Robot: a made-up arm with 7 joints.
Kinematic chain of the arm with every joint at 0, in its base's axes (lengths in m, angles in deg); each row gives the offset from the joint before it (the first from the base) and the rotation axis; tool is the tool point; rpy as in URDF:
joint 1: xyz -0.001 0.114 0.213 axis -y
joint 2: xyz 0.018 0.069 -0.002 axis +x
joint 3: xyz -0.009 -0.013 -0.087 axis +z
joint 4: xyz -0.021 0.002 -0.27 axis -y
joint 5: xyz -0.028 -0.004 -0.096 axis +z
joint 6: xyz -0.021 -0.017 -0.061 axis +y
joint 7: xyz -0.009 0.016 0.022 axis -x
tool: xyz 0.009 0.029 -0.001 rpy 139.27 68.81 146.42
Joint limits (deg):
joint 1: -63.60..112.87
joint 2: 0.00..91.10
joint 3: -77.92..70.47
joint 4: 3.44..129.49
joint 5: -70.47..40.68
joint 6: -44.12..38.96
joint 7: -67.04..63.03
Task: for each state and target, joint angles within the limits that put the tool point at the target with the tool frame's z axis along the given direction. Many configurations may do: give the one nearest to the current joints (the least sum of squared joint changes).
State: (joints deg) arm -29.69 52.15 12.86 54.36 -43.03 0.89 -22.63
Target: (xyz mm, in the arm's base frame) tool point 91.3 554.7 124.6 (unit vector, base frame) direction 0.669 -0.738 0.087
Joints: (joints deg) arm -3.64 70.10 23.15 88.63 -43.20 21.60 -20.06
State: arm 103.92 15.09 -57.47 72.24 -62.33 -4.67 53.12
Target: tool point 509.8 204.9 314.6 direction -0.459 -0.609 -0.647
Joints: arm 98.02 4.21 -72.45 22.72 -40.88 -39.34 63.03
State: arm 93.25 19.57 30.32 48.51 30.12 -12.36 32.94
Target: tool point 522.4 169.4 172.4 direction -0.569 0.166 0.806
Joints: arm 83.68 0.00 -6.02 27.26 24.92 -30.24 63.03
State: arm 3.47 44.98 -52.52 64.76 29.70 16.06 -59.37
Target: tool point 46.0 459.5 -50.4 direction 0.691 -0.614 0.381
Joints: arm -5.40 60.76 -55.89 100.47 20.41 28.17 -65.69
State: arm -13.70 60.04 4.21 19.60 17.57 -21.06 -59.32
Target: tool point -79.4 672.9 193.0 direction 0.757 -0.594 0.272
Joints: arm -26.02 85.38 0.20 12.41 16.51 -35.47 -49.95
